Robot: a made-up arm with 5 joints.
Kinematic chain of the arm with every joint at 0, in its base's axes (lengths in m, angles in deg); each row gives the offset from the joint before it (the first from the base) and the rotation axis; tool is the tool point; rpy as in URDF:
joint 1: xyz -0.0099 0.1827 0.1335 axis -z
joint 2: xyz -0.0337 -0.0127 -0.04 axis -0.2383 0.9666 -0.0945
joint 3: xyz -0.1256 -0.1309 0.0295 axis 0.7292 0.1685 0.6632
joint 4: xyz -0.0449 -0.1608 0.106 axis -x
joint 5: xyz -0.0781 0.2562 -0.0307 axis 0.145 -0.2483 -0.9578
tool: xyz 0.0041 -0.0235 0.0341 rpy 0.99 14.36 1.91
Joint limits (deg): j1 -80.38..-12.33 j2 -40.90..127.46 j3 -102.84..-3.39 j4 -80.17..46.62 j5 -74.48..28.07
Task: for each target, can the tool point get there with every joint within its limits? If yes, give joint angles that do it. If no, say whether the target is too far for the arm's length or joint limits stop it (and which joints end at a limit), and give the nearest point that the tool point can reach.
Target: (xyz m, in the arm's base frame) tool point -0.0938 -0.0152 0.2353
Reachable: yes | joints -49.27 46.76 -33.63 36.50 -22.53
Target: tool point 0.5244 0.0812 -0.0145
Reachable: no: joint limits stop it (at a limit: joint 1, joint 2, joint 3, joint 4, joint 5) | nearest point 0.4709 0.1890 0.0998 | short by 0.166 m
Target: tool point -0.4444 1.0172 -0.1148
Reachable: no: too far | nearest point -0.1211 0.5614 0.0473 | short by 0.582 m
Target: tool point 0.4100 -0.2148 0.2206
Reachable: no: joint limits stop it (at a limit: joint 1, joint 3, joint 4) | nearest point 0.2247 -0.2857 0.2157 | short by 0.198 m
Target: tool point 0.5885 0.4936 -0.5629
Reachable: no: too far | nearest point 0.3523 0.3908 0.0590 | short by 0.673 m
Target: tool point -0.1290 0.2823 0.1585
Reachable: yes | joints -52.77 83.07 -81.27 -34.42 -25.46
